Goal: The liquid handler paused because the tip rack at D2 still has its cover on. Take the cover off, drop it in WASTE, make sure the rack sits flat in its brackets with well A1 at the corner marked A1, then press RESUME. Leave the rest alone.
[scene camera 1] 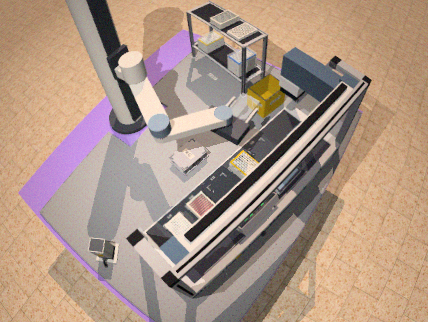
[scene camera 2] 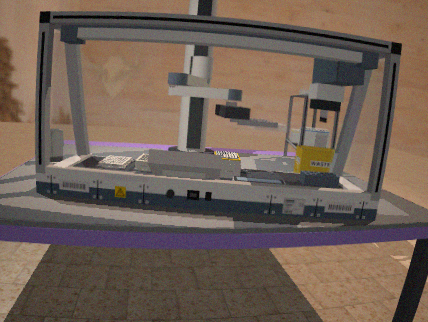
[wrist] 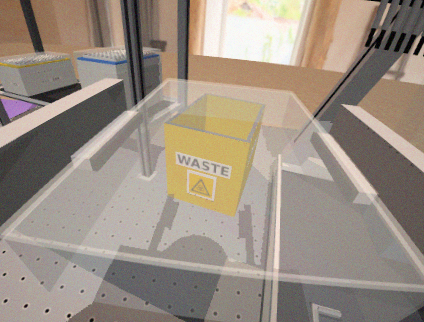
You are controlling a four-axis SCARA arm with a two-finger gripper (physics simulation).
Note:
I see my gripper, a yellow WASTE bin and a gantry beam.

